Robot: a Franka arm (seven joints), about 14 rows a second.
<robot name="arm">
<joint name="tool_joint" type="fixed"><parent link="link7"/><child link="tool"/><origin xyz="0 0 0.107" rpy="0 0 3.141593"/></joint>
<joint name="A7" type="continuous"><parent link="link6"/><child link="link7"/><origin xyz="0 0.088 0" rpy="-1.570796 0 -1.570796"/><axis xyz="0 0 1"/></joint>
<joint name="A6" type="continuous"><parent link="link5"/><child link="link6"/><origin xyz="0 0 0" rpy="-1.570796 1.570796 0"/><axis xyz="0 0 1"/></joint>
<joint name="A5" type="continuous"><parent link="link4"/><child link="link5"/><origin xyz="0.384 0.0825 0" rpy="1.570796 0 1.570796"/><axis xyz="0 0 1"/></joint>
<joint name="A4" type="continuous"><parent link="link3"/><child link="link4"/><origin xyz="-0.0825 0 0" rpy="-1.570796 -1.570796 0"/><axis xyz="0 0 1"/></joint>
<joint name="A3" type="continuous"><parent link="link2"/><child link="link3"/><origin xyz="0 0.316 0" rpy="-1.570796 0 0"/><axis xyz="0 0 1"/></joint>
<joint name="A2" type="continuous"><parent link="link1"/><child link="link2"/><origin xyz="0 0 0" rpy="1.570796 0 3.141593"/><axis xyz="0 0 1"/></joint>
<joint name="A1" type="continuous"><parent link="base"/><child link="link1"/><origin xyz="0 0 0.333" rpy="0 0 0"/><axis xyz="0 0 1"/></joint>
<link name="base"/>
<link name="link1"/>
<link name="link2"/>
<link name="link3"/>
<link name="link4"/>
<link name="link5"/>
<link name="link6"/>
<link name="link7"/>
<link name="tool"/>
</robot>
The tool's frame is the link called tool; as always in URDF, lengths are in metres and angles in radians. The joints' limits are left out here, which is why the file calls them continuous.
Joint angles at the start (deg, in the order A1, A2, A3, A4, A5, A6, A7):
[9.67, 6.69, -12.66, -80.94, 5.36, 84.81, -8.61]
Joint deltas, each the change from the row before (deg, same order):
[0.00, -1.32, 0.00, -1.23, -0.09, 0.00, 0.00]
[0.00, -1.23, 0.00, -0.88, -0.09, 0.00, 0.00]
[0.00, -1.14, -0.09, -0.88, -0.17, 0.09, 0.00]
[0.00, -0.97, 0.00, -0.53, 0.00, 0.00, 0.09]
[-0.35, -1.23, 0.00, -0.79, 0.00, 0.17, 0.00]
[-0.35, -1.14, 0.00, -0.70, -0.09, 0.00, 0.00]
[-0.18, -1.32, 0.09, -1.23, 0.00, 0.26, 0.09]
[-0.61, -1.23, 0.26, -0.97, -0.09, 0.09, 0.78]
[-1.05, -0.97, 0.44, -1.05, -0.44, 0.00, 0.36]
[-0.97, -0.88, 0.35, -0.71, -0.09, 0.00, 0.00]
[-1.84, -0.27, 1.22, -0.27, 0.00, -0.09, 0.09]
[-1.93, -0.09, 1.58, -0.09, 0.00, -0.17, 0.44]
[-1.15, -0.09, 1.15, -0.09, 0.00, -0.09, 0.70]
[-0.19, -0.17, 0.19, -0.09, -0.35, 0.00, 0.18]
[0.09, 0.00, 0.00, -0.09, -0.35, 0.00, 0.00]
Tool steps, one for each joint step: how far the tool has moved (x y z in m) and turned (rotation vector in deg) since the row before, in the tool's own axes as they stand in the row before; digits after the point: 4 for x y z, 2 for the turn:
[-0.0072, 0.0006, -0.0029, 0.19, 0.09, 0.02]
[-0.0068, 0.0003, -0.0047, 0.13, 0.34, -0.01]
[-0.0063, 0.0014, -0.0040, 0.03, 0.34, 0.09]
[-0.0054, 0.0000, -0.0049, 0.15, 0.44, 0.06]
[-0.0070, 0.0034, -0.0057, 0.18, 0.64, 0.31]
[-0.0068, 0.0035, -0.0053, 0.10, 0.46, 0.32]
[-0.0069, 0.0012, -0.0028, 0.24, 0.37, 0.17]
[-0.0072, 0.0034, -0.0039, 0.11, 0.38, 1.11]
[-0.0063, 0.0065, -0.0009, -0.25, -0.07, 1.00]
[-0.0057, 0.0057, -0.0027, 0.03, 0.22, 0.60]
[-0.0024, 0.0050, -0.0007, -0.05, -0.03, 0.71]
[-0.0013, 0.0023, -0.0002, -0.11, -0.13, 0.79]
[-0.0007, -0.0006, 0.0000, -0.08, -0.09, 0.70]
[-0.0010, 0.0005, -0.0008, -0.35, 0.04, 0.20]
[0.0000, -0.0001, 0.0008, -0.34, -0.13, -0.05]

